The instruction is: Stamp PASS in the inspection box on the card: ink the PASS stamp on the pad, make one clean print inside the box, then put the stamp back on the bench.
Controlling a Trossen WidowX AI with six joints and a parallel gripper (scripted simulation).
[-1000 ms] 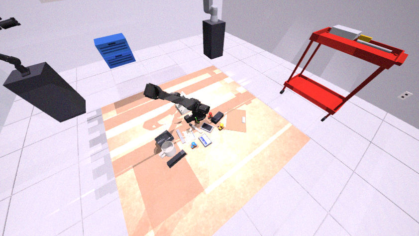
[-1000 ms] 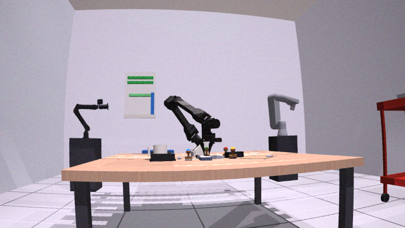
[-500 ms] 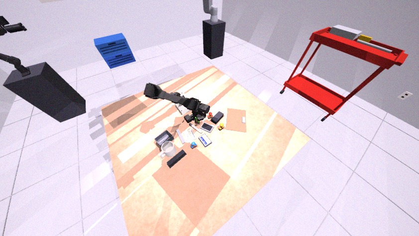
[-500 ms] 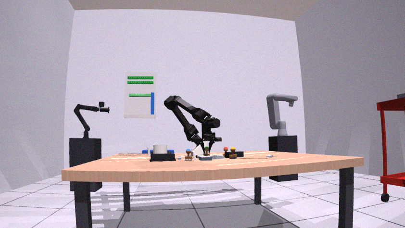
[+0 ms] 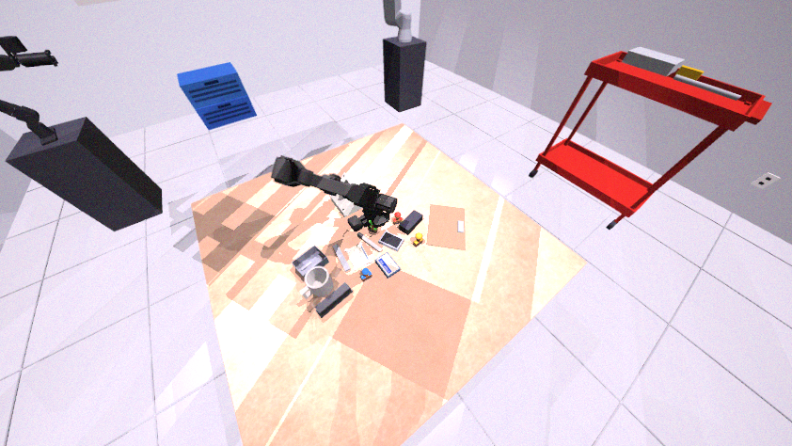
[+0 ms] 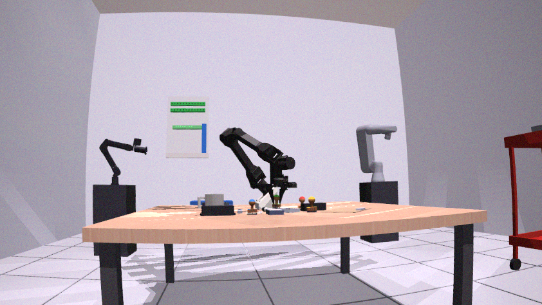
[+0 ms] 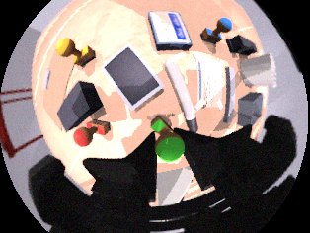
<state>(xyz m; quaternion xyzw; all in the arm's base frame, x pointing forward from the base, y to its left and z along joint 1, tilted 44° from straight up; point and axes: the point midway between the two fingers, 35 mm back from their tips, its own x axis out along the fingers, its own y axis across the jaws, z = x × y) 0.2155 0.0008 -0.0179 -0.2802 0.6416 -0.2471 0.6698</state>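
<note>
The dark-framed flat pad is 9 cm ahead of my gripper tip, 4 cm to the left of it and 3 cm below it. From my gripper tip the other things lie so: white card: 11 cm to the right, 7 cm ahead, 4 cm below; red-knobbed stamp: 12 cm to the left, 1 cm below, 1 cm ahead; green-knobbed stamp: right at my gripper tip.
</note>
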